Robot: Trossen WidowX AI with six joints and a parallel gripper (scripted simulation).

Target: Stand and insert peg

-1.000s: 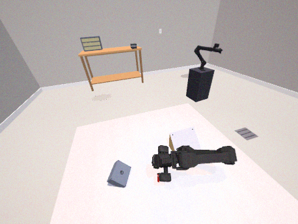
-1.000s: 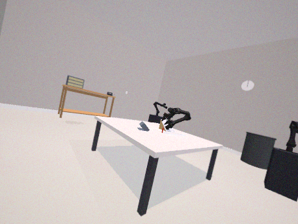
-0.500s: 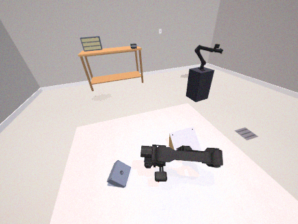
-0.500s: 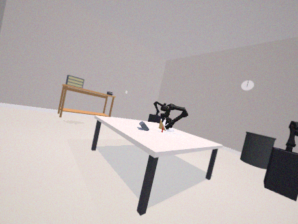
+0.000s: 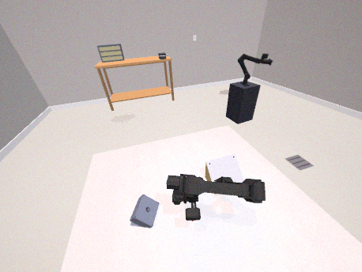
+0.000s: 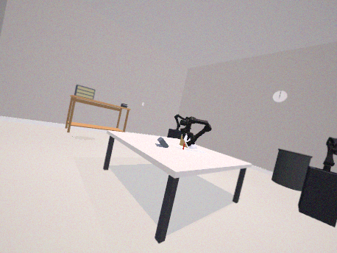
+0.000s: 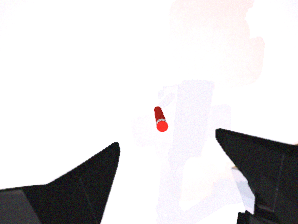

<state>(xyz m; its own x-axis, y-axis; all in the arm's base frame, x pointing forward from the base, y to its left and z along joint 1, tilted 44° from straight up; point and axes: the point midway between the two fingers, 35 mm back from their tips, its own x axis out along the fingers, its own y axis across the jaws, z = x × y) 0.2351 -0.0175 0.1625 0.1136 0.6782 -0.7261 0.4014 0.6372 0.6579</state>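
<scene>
The red peg lies 60 mm below my gripper tip. From my gripper tip the other things lie so: grey sloped panel: 210 mm ahead, 130 mm to the right, 80 mm below.
</scene>
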